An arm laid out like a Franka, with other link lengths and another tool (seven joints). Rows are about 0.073 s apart.
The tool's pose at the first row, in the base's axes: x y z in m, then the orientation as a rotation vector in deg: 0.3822 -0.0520 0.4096 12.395 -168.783 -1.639
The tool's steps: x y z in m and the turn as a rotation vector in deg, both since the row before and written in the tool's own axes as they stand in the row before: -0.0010 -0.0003 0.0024 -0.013 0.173 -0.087; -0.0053 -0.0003 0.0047 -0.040 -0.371 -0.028; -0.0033 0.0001 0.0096 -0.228 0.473 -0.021; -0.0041 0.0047 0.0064 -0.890 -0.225 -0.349; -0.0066 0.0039 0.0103 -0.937 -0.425 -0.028; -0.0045 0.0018 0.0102 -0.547 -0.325 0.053; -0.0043 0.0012 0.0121 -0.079 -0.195 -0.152; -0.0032 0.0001 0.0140 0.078 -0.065 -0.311; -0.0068 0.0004 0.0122 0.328 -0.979 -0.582; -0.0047 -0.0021 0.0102 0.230 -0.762 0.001; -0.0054 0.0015 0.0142 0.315 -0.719 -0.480
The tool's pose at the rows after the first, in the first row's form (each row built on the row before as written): 0.3828 -0.0521 0.4070 12.513 -168.601 -1.650; 0.3871 -0.0516 0.4014 12.567 -168.964 -1.757; 0.3885 -0.0509 0.3914 12.543 -168.473 -2.039; 0.3906 -0.0456 0.3845 12.935 -168.584 -3.425; 0.3945 -0.0405 0.3734 12.854 -168.909 -4.864; 0.3967 -0.0376 0.3627 12.706 -169.176 -5.708; 0.3985 -0.0351 0.3502 12.923 -169.348 -5.872; 0.3991 -0.0337 0.3359 13.395 -169.395 -5.807; 0.4035 -0.0315 0.3228 14.322 -170.353 -5.541; 0.4068 -0.0322 0.3119 14.368 -171.138 -5.315; 0.4097 -0.0291 0.2972 15.144 -171.841 -5.006
